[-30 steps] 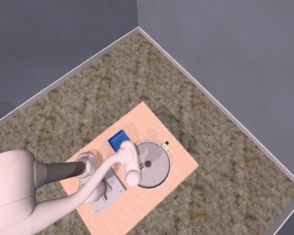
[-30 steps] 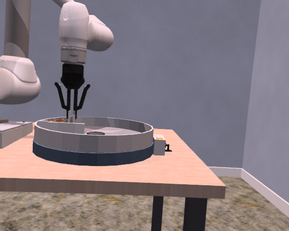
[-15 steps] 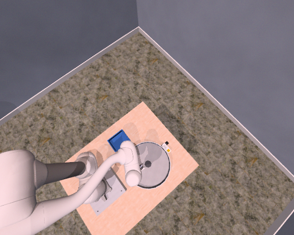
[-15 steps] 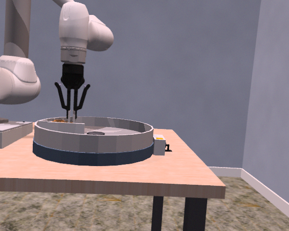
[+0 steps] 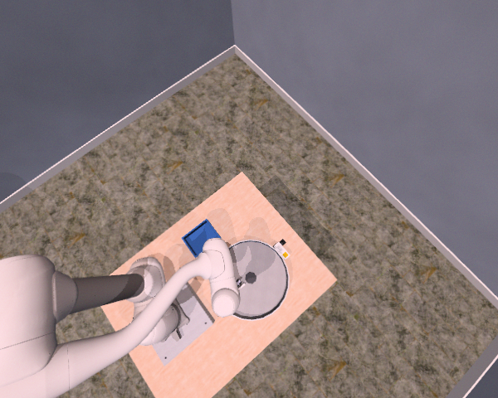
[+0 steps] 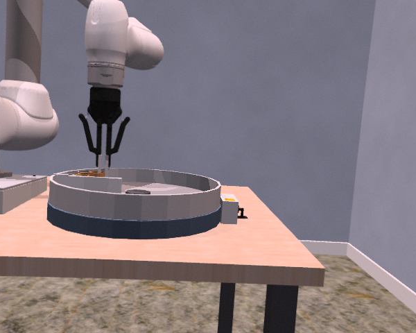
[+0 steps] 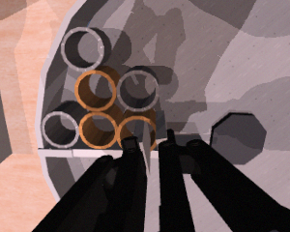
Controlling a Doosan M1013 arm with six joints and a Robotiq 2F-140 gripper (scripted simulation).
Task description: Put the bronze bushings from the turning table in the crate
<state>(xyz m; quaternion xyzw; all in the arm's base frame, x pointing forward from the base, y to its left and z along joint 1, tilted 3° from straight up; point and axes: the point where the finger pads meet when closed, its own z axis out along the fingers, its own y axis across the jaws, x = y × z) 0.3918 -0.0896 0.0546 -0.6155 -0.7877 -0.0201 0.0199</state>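
My hand is 10 mm past the blue crate, 340 mm to the right of it and 90 mm above it. The rest, counted from my hand: turning table: 100 mm ahead, 20 mm to the right, 60 mm below.
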